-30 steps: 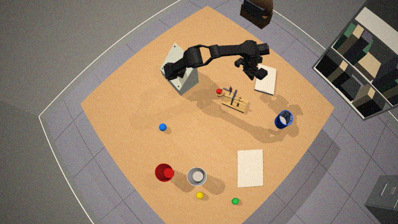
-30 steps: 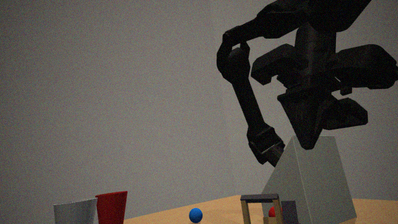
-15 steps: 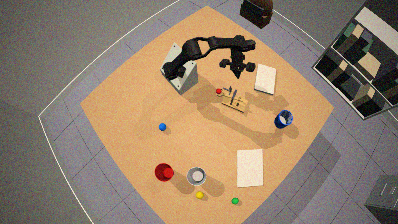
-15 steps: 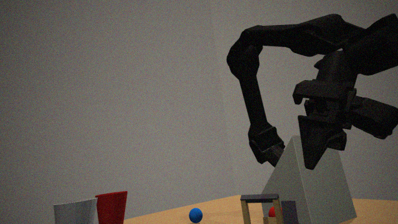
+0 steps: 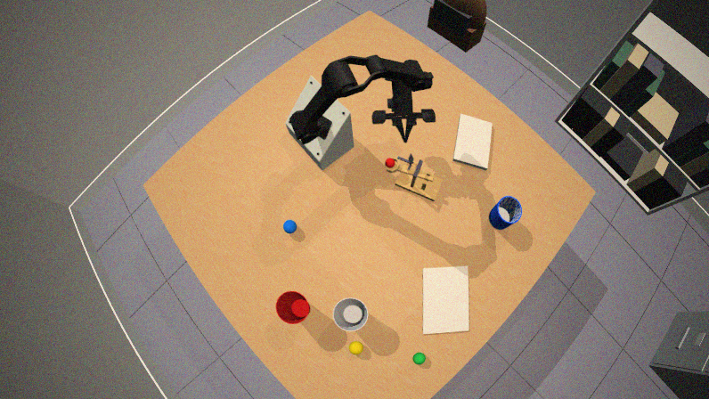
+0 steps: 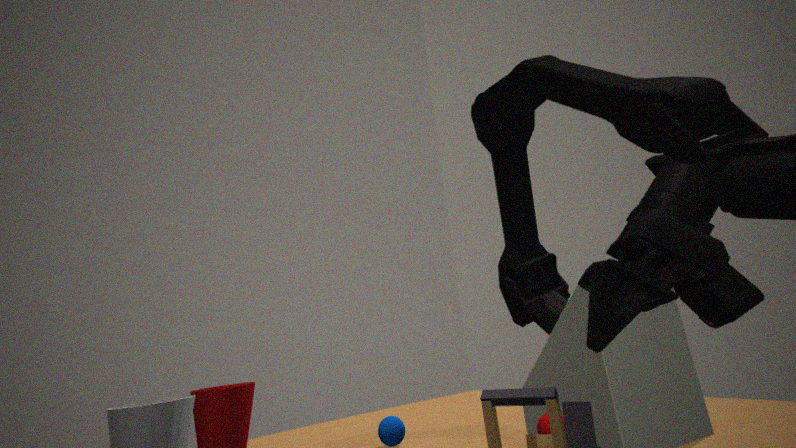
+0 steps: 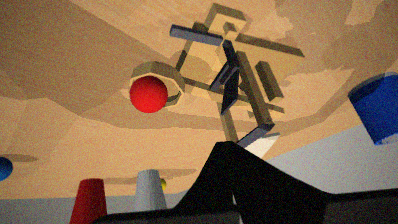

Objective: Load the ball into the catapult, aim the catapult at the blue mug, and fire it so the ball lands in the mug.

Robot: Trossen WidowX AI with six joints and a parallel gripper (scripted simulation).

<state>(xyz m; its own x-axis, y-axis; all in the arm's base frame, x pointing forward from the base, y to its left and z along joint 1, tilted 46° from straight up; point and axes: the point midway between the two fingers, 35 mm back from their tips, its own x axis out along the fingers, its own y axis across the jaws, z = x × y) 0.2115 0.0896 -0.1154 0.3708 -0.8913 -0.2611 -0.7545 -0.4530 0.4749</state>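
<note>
Right now the dark grey lever is 20 mm ahead of my gripper tip, 10 mm to the right of it and 80 mm below it. The rest, counted from my gripper tip: blue mug: 390 mm ahead, 70 mm to the left, 100 mm below; wooden catapult: 60 mm ahead, 30 mm to the right, 80 mm below; red ball: 10 mm behind, 60 mm to the right, 70 mm below.
</note>
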